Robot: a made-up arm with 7 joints.
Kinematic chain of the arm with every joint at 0, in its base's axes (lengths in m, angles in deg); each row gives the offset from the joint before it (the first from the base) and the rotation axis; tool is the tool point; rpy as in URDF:
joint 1: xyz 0 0 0.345 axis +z
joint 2: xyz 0 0 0 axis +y
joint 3: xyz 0 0 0.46 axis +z
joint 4: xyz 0.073 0 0 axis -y
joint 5: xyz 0.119 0 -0.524 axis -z
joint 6: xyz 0 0 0 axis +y
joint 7: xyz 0.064 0 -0.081 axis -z
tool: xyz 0 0 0 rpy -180 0 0
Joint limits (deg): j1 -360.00..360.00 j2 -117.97..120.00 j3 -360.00..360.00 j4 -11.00..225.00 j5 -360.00..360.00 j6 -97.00..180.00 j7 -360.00..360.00
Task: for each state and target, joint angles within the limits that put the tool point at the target. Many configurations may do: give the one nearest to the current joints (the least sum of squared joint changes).
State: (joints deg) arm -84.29 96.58 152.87 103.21 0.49 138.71 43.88
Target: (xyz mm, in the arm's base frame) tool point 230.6 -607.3 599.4
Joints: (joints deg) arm -93.06 117.18 152.12 81.99 0.32 146.57 43.88
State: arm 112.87 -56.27 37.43 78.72 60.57 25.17 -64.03
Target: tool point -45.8 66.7 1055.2
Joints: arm 109.21 -63.85 4.06 58.04 62.37 21.58 -64.03
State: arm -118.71 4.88 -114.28 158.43 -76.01 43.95 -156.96
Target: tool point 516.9 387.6 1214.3
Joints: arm -137.66 -36.53 -111.90 181.55 -76.52 51.18 -156.96
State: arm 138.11 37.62 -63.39 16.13 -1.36 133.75 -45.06
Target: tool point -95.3 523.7 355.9
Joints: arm 152.10 30.14 -56.29 54.65 0.11 132.94 -45.06
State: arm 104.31 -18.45 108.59 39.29 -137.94 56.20 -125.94
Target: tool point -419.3 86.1 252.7
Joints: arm 74.55 -27.68 101.56 21.60 -137.61 53.82 -125.94
